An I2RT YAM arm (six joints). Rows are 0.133 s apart.
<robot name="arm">
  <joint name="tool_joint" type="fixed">
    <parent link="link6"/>
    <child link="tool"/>
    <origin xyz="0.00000 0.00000 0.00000" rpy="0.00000 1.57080 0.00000"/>
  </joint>
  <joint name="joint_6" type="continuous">
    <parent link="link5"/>
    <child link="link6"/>
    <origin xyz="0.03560 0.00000 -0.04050"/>
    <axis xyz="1 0 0"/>
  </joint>
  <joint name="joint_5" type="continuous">
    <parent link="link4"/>
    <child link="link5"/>
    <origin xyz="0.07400 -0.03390 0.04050"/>
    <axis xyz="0 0 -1"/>
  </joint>
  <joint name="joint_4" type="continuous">
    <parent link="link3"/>
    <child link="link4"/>
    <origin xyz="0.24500 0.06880 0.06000"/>
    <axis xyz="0 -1 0"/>
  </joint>
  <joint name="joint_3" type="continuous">
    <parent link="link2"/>
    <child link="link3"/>
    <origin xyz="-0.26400 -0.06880 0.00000"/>
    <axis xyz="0 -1 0"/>
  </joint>
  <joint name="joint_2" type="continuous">
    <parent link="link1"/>
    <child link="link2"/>
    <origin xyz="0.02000 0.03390 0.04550"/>
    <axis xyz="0 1 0"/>
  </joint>
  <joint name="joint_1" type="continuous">
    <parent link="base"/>
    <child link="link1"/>
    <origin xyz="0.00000 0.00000 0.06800"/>
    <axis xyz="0 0 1"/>
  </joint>
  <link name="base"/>
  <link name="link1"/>
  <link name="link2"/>
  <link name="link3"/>
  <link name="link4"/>
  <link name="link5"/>
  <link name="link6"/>
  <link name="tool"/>
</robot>
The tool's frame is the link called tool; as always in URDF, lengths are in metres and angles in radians. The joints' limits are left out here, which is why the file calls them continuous.
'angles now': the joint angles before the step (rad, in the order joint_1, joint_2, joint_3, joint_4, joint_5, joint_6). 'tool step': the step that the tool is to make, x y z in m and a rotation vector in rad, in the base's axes. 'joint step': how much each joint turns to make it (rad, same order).
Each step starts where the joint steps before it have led.
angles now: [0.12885, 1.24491, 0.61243, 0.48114, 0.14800, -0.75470]
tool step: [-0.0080, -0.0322, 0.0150, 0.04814, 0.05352, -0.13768]
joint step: [-0.11441, -0.07377, 0.04452, -0.17681, 0.01364, 0.05582]
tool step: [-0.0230, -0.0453, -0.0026, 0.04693, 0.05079, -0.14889]
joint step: [-0.18946, -0.08618, -0.03124, -0.11368, -0.04945, 0.03215]
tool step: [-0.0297, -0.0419, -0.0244, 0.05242, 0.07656, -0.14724]
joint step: [-0.21278, -0.05003, -0.08532, -0.05337, -0.07114, 0.00755]
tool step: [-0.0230, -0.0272, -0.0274, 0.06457, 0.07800, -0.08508]
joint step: [-0.16511, 0.00714, -0.06912, -0.02259, -0.08213, -0.01120]
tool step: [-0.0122, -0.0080, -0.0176, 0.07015, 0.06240, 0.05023]
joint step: [-0.08117, 0.01500, -0.02997, -0.05069, -0.12622, -0.04323]
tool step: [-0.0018, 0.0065, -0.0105, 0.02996, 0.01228, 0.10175]
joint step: [0.00476, 0.00320, -0.03113, -0.00153, -0.09081, -0.03893]
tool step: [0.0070, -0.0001, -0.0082, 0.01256, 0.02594, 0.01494]
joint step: [0.01952, 0.05811, 0.00252, 0.02681, 0.00651, -0.00144]
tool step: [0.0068, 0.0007, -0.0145, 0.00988, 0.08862, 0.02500]
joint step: [0.02376, 0.08060, 0.01087, -0.01731, 0.02458, -0.03471]
